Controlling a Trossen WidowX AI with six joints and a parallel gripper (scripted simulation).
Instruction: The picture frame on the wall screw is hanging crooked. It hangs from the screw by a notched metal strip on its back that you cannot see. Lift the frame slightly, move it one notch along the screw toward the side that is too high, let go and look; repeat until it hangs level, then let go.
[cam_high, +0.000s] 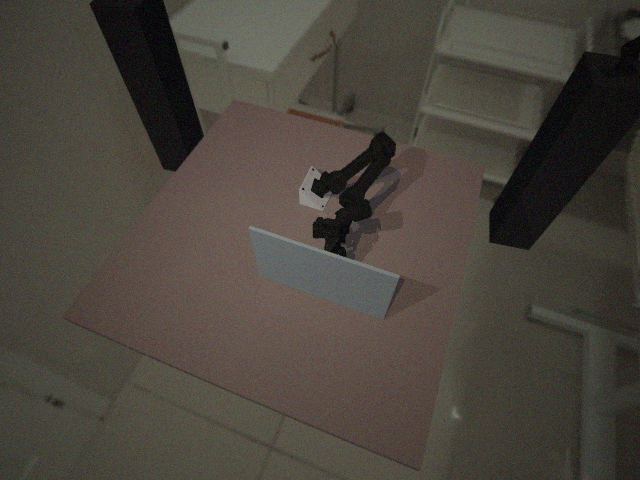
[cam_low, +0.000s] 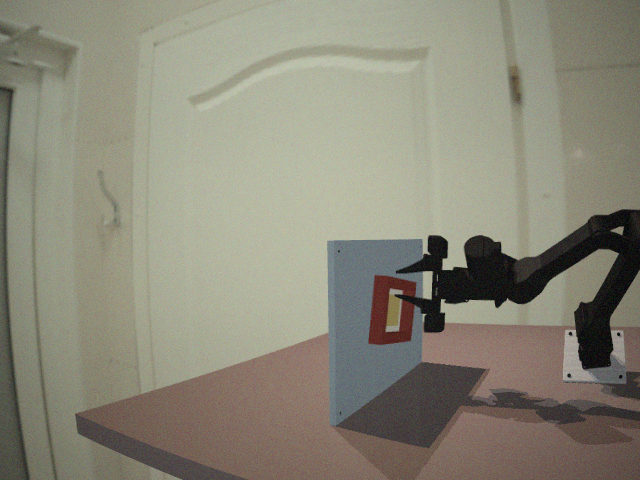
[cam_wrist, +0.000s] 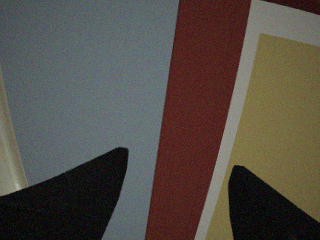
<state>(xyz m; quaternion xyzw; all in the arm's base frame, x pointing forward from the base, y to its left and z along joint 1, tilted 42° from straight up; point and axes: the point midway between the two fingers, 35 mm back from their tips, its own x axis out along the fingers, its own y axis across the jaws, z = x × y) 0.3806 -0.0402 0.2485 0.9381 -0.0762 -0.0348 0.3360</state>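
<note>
Right now the red picture frame is 10 mm ahead of my gripper tip, 10 mm to the left of it and 50 mm below it. Also, from my gripper tip: wall panel (20 mm ahead, 10 mm to the right, 70 mm below).
</note>
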